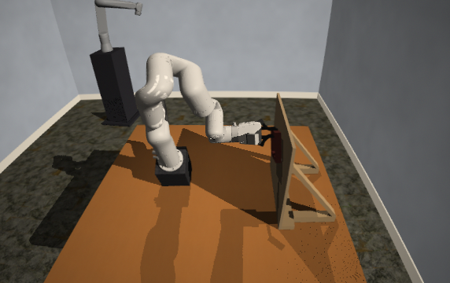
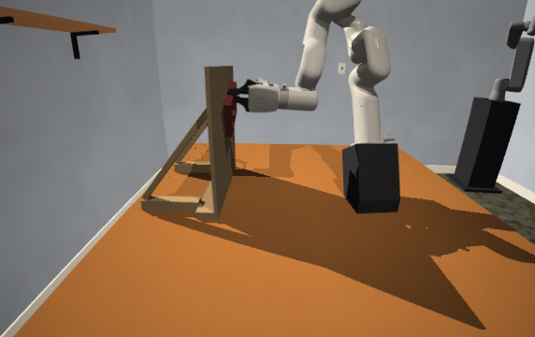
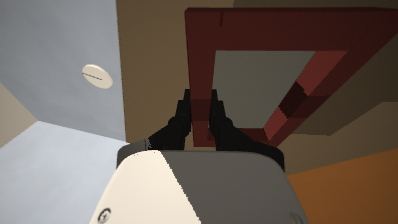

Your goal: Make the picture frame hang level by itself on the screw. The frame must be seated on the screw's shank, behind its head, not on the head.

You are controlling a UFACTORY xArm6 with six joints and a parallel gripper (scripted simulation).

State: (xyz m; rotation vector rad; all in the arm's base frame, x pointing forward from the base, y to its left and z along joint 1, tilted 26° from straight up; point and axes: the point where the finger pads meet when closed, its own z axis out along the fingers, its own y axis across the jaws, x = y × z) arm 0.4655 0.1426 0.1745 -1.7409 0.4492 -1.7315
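Now: hand 50 mm above the dark red picture frame, 20 mm to the left of it and 20 mm short of it. Also, from my hand: upright wooden board 130 mm below, 40 mm ahead, 20 mm to the right.
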